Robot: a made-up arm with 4 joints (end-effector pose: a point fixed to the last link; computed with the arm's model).
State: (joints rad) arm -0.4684 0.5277 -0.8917 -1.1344
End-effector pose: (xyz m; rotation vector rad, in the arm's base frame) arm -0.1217 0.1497 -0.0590 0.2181 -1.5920 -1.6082
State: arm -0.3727 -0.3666 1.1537 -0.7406
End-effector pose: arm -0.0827 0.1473 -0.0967 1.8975 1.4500 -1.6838
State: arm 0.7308 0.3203 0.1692 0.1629
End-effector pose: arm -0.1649 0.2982 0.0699 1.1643 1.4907 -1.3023
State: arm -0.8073 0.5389 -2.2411 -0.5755
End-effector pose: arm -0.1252 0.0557 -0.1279 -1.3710 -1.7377 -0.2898
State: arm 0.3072 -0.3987 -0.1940 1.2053
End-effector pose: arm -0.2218 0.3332 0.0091 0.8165 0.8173 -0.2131
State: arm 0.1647 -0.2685 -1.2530 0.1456
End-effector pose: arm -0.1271 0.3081 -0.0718 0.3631 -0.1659 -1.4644
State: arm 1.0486 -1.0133 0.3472 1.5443
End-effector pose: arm -0.2513 0.2830 0.1562 2.0319 0.1479 0.8917
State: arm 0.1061 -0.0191 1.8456 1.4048
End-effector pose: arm -0.2395 0.1809 -0.0167 2.0808 1.0088 0.8363
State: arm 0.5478 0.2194 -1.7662 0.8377
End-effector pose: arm -0.2369 0.3070 -0.0651 -0.7154 0.3323 -1.0094
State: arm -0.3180 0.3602 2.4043 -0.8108
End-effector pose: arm -0.1356 0.1278 -0.1402 -1.3705 -1.6333 1.1840
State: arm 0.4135 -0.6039 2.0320 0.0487
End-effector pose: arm -0.1199 0.2350 -0.0080 -1.7667 -1.9114 -0.8491
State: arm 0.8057 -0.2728 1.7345 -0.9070
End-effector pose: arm -0.1226 0.3140 0.0153 -0.8265 -2.1105 0.3047
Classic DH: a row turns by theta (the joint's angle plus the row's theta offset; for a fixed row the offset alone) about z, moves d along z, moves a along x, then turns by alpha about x. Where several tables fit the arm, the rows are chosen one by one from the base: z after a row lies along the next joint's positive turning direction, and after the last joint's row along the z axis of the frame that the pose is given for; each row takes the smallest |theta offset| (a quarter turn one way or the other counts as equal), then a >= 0, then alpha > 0; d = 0 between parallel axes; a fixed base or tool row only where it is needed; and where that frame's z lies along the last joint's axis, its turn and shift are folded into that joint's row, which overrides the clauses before.
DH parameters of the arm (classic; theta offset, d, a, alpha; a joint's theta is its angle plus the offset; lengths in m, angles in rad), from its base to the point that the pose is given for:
base (fixed): -1.4166 0.0765 -0.1324 -1.4782
joint 1: 1.4437 -0.0587 0.0593 -2.1525
joint 2: 0.1468 0.1616 0.0688 2.2892
joint 3: -1.3617 -0.0221 0.01 1.5708
joint 4: 1.2424 0.0693 0.0501 1.0583
tool (fixed): -1.4017 -0.0802 0 0

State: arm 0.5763 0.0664 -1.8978 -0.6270
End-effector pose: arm -0.1355 0.3077 0.0120 0.3443 -0.8689 -1.5384
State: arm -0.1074 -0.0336 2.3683 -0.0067
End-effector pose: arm -0.1250 0.1572 -0.0794 -1.9806 -2.0369 0.0751
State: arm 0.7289 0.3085 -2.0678 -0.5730
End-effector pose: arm -0.1567 0.3105 0.0164 0.1079 -0.8040 -1.3219
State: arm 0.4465 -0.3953 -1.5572 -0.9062
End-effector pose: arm -0.1229 0.2831 0.0478 1.1525 -0.9293 -1.9275
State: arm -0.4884 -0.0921 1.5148 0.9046
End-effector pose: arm -0.1865 0.1526 -0.0400 1.5197 1.1932 -0.0654
